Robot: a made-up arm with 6 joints.
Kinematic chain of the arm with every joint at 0, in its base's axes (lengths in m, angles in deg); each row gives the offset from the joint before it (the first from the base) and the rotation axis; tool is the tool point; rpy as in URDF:
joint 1: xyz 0 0 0.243 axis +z
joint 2: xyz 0 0 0 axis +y
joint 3: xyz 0.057 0 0.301 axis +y
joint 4: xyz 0.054 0 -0.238 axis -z
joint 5: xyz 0 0 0 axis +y
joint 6: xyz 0.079 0 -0.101 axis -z
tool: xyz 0 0 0 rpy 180 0 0
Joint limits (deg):
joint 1: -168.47..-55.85
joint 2: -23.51..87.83
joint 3: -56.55..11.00
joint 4: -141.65..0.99
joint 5: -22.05..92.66
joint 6: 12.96..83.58
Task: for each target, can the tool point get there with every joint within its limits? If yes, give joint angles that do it. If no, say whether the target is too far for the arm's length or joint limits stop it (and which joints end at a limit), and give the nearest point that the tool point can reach.
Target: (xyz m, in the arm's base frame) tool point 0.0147 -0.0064 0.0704
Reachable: yes | joints -92.92 71.87 2.58 -11.99 3.87 52.99
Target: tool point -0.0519 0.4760 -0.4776
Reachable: no: too far | nearest point -0.1627 0.0557 -0.1033 | short by 0.574 m
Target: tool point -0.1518 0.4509 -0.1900
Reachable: no: joint limits stop it (at a limit: joint 1, joint 2, joint 5) | nearest point -0.1513 0.0756 -0.0718 | short by 0.394 m
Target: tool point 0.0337 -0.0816 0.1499
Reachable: yes | joints -70.20 15.96 0.07 -92.72 36.21 49.47
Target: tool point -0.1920 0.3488 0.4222
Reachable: no: joint limits stop it (at a limit: joint 1, joint 2, joint 5) | nearest point -0.2150 0.0627 0.3710 | short by 0.292 m
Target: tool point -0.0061 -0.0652 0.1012
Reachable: yes | joints -82.21 44.90 -7.35 -50.94 46.60 33.55
